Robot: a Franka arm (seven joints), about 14 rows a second.
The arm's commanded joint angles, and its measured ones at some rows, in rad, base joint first. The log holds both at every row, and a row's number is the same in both.
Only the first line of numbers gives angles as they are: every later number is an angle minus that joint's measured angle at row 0.
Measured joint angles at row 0: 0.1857 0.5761 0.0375 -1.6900 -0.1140 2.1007 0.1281
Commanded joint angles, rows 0 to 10: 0.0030 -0.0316 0.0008 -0.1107 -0.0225 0.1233 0.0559; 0.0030 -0.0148 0.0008 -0.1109 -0.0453 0.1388 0.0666; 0.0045 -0.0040 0.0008 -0.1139 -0.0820 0.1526 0.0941; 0.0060 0.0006 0.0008 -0.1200 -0.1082 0.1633 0.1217; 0.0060 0.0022 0.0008 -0.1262 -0.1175 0.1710 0.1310; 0.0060 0.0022 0.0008 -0.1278 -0.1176 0.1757 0.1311; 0.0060 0.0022 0.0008 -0.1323 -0.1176 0.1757 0.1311; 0.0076 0.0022 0.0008 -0.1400 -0.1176 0.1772 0.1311; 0.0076 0.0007 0.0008 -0.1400 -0.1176 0.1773 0.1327; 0.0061 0.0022 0.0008 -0.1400 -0.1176 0.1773 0.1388; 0.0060 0.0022 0.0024 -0.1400 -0.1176 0.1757 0.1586
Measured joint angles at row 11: 0.0010 0.0102 0.0012 -0.1250 -0.0889 0.1614 0.1006
